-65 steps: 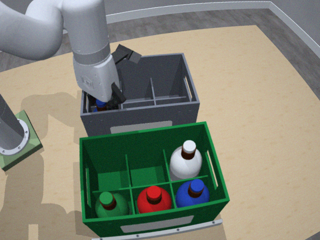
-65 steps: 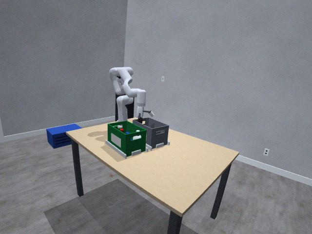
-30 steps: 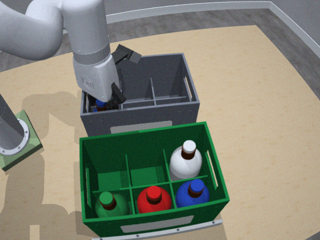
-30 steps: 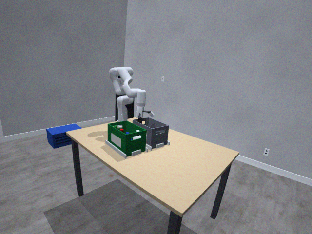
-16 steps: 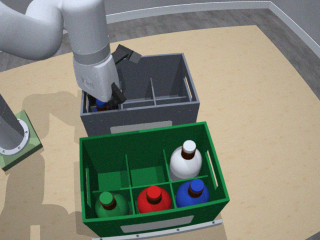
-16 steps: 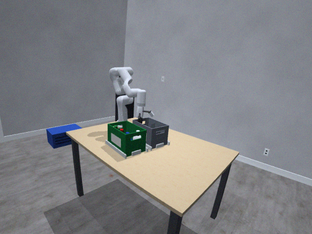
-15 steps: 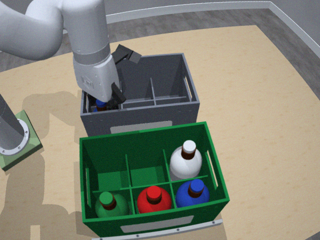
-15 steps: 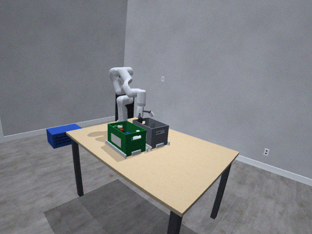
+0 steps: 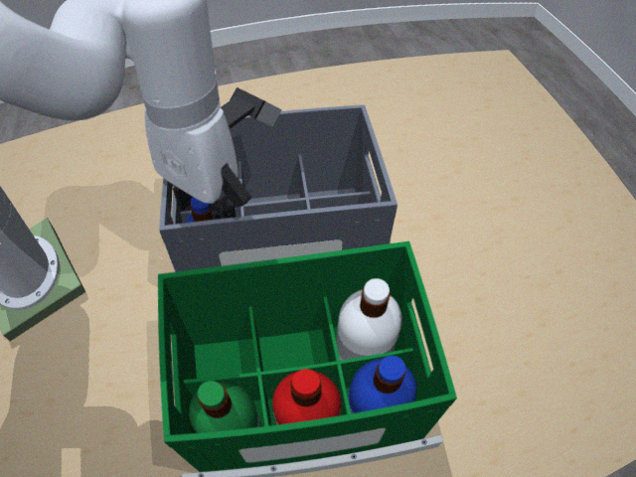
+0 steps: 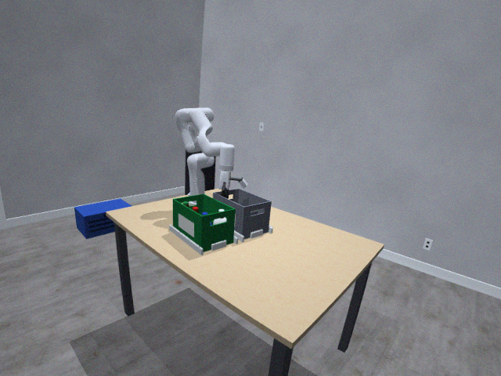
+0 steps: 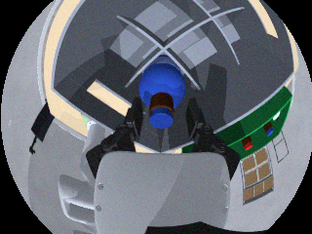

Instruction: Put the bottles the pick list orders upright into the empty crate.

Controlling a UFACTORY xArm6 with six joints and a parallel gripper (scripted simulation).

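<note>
Right now the red-label bottle is 25 cm to the right of my hand, 7 cm below it and 5 cm ahead of it. Also, from my hand: green crate: 21 cm to the right, 7 cm below, 5 cm ahead; white-label bottle: 17 cm to the right, 15 cm ahead, 7 cm below; grey crate: 9 cm ahead, 7 cm below, 3 cm to the left.
</note>
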